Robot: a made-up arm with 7 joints. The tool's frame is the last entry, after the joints.
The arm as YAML. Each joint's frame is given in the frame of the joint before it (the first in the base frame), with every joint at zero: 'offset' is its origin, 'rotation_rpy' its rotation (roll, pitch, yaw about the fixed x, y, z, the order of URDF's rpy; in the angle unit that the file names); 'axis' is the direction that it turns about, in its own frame. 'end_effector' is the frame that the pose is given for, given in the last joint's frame.
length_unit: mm
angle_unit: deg
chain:
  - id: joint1
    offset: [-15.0, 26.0, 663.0]
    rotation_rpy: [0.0, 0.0, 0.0]
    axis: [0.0, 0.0, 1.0]
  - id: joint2
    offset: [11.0, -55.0, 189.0]
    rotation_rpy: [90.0, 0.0, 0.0]
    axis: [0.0, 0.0, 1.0]
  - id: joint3
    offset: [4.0, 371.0, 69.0]
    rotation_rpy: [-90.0, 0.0, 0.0]
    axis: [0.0, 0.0, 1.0]
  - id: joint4
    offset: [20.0, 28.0, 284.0]
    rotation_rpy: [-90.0, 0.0, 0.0]
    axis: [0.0, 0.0, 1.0]
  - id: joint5
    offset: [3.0, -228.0, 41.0]
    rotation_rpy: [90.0, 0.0, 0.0]
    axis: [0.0, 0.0, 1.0]
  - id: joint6
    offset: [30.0, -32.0, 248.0]
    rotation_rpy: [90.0, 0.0, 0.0]
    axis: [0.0, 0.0, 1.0]
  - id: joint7
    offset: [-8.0, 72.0, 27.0]
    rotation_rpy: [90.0, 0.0, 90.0]
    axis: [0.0, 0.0, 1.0]
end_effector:
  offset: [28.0, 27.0, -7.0]
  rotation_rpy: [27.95, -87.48, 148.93]
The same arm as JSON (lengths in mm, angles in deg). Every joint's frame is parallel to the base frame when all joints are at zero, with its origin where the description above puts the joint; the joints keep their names.
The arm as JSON. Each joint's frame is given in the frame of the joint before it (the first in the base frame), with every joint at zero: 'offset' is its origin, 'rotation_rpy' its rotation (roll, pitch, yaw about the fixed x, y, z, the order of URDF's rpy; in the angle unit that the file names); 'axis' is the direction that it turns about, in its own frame. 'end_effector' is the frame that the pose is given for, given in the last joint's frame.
{
  "length_unit": "mm",
  "angle_unit": "deg",
  "chain": [
    {
      "id": "joint1",
      "offset": [
        -15.0,
        26.0,
        663.0
      ],
      "rotation_rpy": [
        0.0,
        0.0,
        0.0
      ],
      "axis": "+z"
    },
    {
      "id": "joint2",
      "offset": [
        11.0,
        -55.0,
        189.0
      ],
      "rotation_rpy": [
        0.0,
        0.0,
        0.0
      ],
      "axis": "-y"
    },
    {
      "id": "joint3",
      "offset": [
        4.0,
        -69.0,
        371.0
      ],
      "rotation_rpy": [
        0.0,
        0.0,
        0.0
      ],
      "axis": "+z"
    },
    {
      "id": "joint4",
      "offset": [
        20.0,
        28.0,
        284.0
      ],
      "rotation_rpy": [
        0.0,
        0.0,
        0.0
      ],
      "axis": "+y"
    },
    {
      "id": "joint5",
      "offset": [
        3.0,
        41.0,
        228.0
      ],
      "rotation_rpy": [
        0.0,
        0.0,
        0.0
      ],
      "axis": "+z"
    },
    {
      "id": "joint6",
      "offset": [
        30.0,
        -32.0,
        248.0
      ],
      "rotation_rpy": [
        0.0,
        0.0,
        0.0
      ],
      "axis": "-y"
    },
    {
      "id": "joint7",
      "offset": [
        -8.0,
        -27.0,
        72.0
      ],
      "rotation_rpy": [
        0.0,
        0.0,
        0.0
      ],
      "axis": "+x"
    }
  ],
  "end_effector": {
    "offset": [
      -7.0,
      -27.0,
      28.0
    ],
    "rotation_rpy": [
      -3.14,
      2.16,
      -1.3
    ]
  }
}

